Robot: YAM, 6 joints.
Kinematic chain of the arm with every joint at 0, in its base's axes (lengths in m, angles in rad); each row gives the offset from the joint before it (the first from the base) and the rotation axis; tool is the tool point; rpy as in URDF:
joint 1: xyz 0 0 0.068 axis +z
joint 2: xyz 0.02 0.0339 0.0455 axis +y
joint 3: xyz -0.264 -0.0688 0 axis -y
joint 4: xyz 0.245 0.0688 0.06 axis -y
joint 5: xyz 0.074 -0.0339 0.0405 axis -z
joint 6: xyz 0.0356 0 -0.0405 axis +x
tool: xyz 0 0 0 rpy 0 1.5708 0
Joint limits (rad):
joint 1: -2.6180..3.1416
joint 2: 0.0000..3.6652
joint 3: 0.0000..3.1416
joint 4: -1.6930..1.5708
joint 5: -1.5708..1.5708
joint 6: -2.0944..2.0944
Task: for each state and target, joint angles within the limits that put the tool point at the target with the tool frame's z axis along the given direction. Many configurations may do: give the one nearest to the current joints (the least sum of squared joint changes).
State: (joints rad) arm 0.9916 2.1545 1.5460 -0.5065 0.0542 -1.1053
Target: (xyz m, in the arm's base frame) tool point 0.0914 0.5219 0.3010 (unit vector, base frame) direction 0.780 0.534 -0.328
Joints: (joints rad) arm 1.4449 2.2763 2.1652 -0.3704 0.7844 -1.1053
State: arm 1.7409 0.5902 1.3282 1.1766 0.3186 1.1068
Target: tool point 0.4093 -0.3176 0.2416 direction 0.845 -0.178 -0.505
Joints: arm 2.4543 0.0593 2.2150 1.5687 0.4097 1.1068
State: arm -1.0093 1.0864 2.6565 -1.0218 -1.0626 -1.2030
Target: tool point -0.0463 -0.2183 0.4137 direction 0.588 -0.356 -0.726
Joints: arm -1.8868 1.4515 1.7821 -1.6903 -0.7338 -1.2030
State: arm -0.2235 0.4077 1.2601 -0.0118 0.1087 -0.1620
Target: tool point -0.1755 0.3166 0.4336 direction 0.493 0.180 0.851
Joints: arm -1.0141 0.0023 1.8774 -0.4301 -0.5396 -0.1620
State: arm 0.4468 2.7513 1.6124 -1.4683 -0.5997 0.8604
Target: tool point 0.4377 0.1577 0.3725 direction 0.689 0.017 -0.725
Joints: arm 0.3633 2.1921 2.4716 -1.1192 0.2310 0.8604
